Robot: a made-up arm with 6 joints. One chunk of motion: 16 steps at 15 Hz.
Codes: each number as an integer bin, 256 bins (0 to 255) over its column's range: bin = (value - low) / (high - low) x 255, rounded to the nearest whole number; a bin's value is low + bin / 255 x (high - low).
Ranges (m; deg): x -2.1..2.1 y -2.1..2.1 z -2.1..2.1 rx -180..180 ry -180..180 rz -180..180
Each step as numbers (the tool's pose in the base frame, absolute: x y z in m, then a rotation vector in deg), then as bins.
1 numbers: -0.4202 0.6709 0.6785 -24.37 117.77 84.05
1 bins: 102 168 169 110 211 187
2 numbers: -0.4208 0.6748 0.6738 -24.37 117.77 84.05
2 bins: 102 168 168 110 211 187
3 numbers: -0.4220 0.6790 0.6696 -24.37 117.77 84.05
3 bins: 102 169 168 110 211 187
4 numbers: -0.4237 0.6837 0.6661 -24.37 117.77 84.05
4 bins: 102 169 168 110 211 187
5 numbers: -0.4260 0.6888 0.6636 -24.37 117.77 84.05
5 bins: 102 169 168 110 211 187
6 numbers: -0.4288 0.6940 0.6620 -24.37 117.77 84.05
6 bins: 101 170 168 110 211 187
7 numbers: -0.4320 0.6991 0.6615 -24.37 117.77 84.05
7 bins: 101 170 168 110 211 187
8 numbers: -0.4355 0.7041 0.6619 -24.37 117.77 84.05
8 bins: 101 170 168 110 211 187
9 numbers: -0.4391 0.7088 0.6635 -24.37 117.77 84.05
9 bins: 101 171 168 110 211 187
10 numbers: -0.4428 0.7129 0.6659 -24.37 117.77 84.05
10 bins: 101 171 168 110 211 187
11 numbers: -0.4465 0.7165 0.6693 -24.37 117.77 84.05
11 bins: 100 171 168 110 211 187
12 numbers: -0.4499 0.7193 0.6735 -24.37 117.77 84.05
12 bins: 100 171 168 110 211 187
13 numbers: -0.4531 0.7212 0.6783 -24.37 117.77 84.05
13 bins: 100 171 169 110 211 187
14 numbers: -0.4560 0.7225 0.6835 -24.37 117.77 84.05
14 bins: 100 171 169 110 211 187
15 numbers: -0.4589 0.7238 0.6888 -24.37 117.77 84.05
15 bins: 100 171 169 110 211 187
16 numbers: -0.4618 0.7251 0.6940 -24.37 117.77 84.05
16 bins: 99 172 170 110 211 187
